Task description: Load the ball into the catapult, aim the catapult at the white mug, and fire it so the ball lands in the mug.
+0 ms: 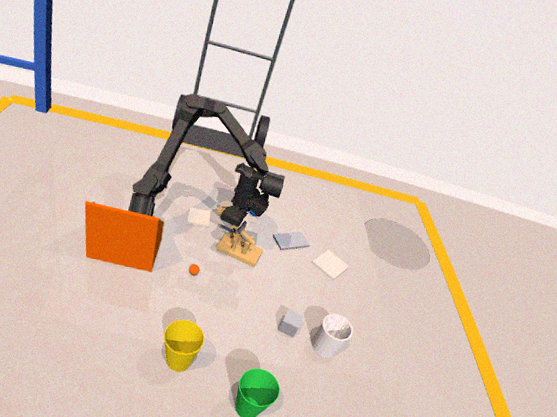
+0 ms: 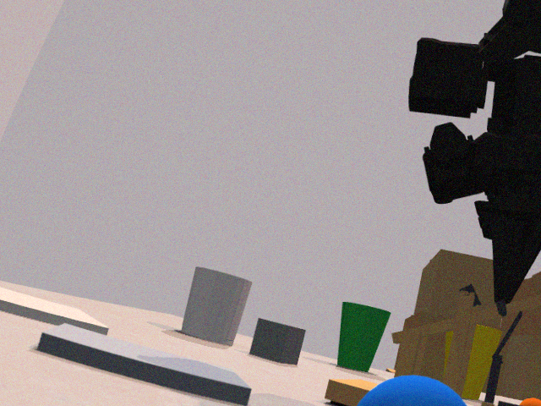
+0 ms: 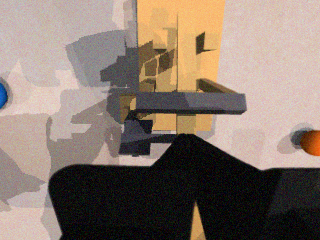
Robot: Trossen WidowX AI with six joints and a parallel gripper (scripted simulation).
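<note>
Now: the wooden catapult 1 cm ahead of my gripper tip, 2 cm to the left of it and 3 cm below it. Round my gripper tip: orange ball (9 cm behind, 16 cm to the right, 9 cm below); grey cube (22 cm ahead, 28 cm to the right, 8 cm below); blue ball (7 cm ahead, 21 cm to the left, 8 cm below).
</note>
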